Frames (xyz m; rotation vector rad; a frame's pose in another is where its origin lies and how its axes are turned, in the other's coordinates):
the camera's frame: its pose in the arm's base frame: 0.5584 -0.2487 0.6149 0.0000 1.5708 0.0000
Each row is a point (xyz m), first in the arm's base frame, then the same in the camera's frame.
Working: the arm's base frame: its pose in the camera's frame: 0.6149 0.2487 -0.5584 0.0000 -1.5708 0.0000

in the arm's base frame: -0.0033 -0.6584 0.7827
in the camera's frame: -0.1678 -0.4097 -0.5617
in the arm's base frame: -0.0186 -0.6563 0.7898
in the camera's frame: -0.1749 -0.4076 -0.5770
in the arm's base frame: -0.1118 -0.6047 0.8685
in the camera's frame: -0.2536 -0.3560 -0.6702
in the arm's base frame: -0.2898 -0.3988 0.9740
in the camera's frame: -0.3591 -0.1501 -0.8482
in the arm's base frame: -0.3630 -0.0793 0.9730
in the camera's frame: -0.3581 0.1694 -0.9214
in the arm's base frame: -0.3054 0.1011 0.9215
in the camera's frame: -0.3066 0.3498 -0.8638
